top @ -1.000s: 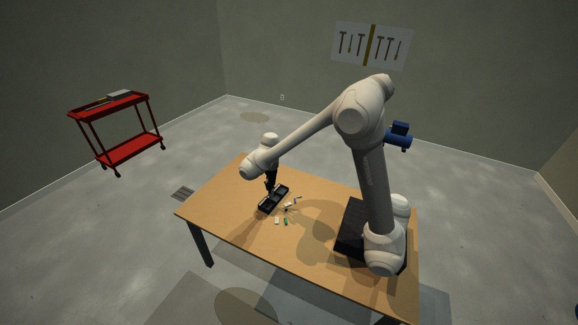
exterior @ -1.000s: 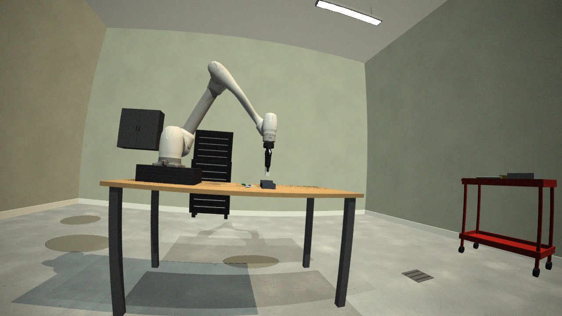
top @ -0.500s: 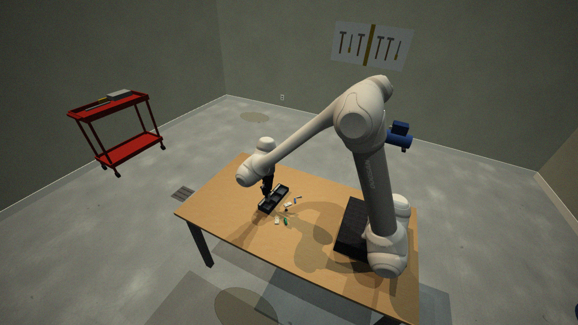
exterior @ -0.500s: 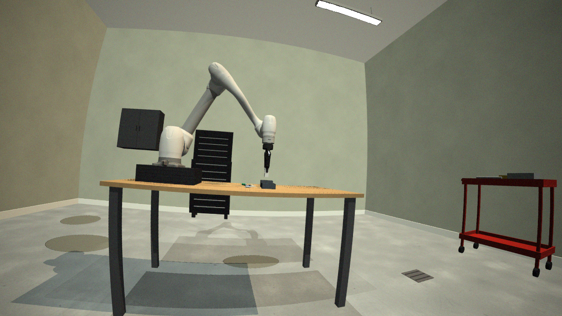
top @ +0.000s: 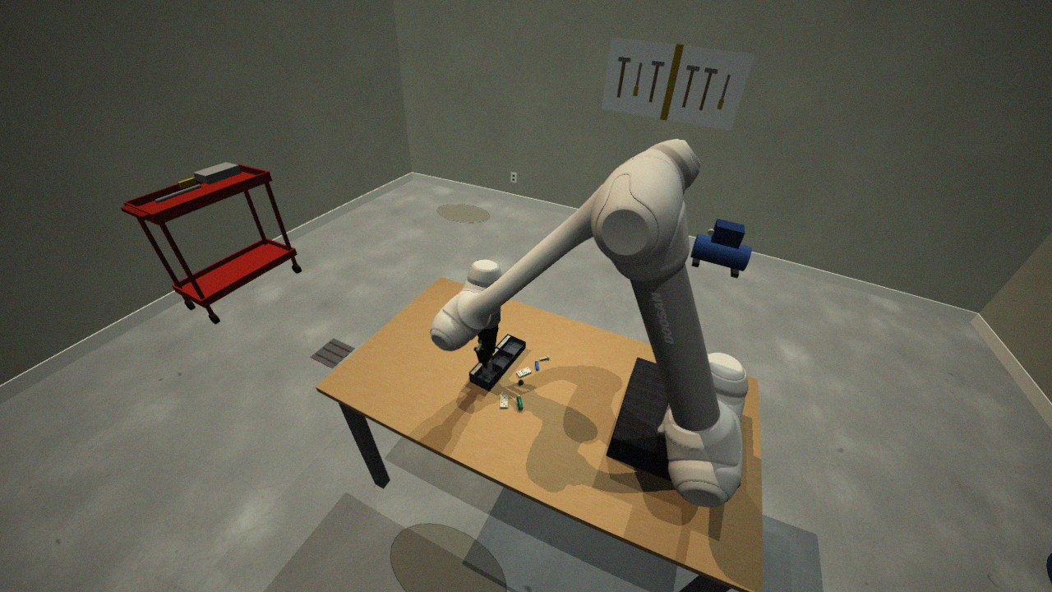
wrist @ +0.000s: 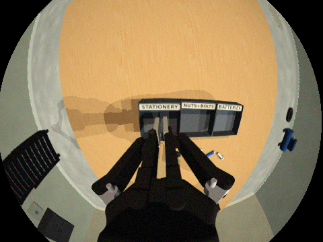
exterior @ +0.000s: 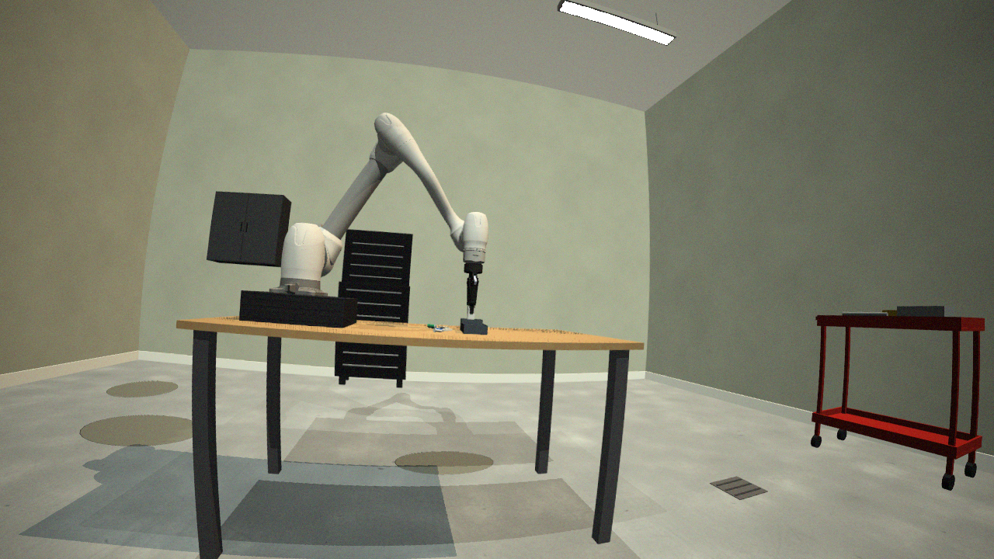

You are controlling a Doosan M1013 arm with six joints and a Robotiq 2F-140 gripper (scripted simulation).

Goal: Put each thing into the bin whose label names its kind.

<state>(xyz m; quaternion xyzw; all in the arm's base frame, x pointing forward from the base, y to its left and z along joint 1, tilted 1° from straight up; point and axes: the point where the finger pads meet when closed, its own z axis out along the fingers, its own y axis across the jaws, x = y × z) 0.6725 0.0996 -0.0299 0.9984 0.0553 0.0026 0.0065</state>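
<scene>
Right now my hand is 150 mm past the green battery, 60 mm above it and 30 mm to the right of it. Also, from my hand: domino: 100 mm behind, 90 mm to the right, 60 mm below; then black nut: 110 mm behind, 60 mm below, 50 mm to the right; then black bin row: 80 mm to the right, 50 mm below.
</scene>
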